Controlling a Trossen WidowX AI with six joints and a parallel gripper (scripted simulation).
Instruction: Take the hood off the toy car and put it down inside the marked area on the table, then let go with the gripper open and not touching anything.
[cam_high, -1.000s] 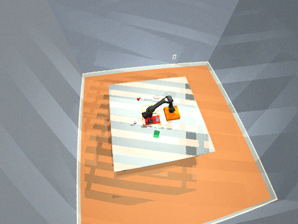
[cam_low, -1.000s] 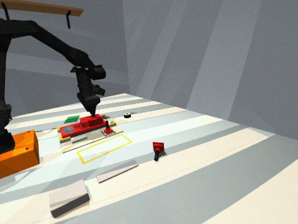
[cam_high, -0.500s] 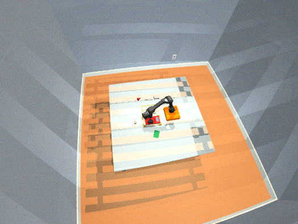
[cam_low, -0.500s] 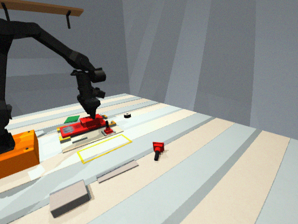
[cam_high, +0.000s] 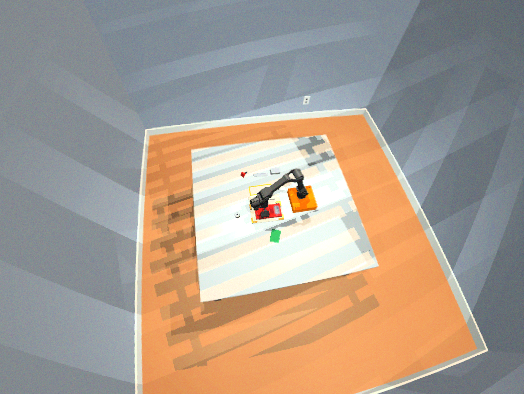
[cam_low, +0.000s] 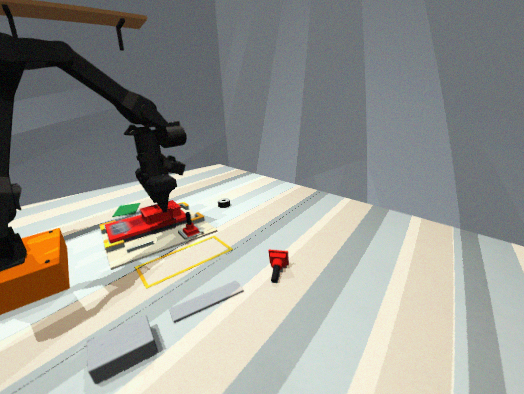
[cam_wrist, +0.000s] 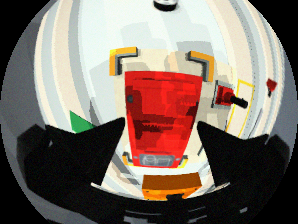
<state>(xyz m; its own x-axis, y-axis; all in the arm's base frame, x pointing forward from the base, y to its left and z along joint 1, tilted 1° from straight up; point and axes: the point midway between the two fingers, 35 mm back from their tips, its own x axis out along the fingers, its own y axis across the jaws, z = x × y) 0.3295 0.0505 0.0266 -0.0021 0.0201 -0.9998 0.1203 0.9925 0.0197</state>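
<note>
The hood is 10 mm below my gripper tip. From my gripper tip the other things lie so: green patch: 40 mm behind, 200 mm to the left, 50 mm below; then dark ring: 200 mm ahead, 30 mm to the right, 40 mm below.
</note>
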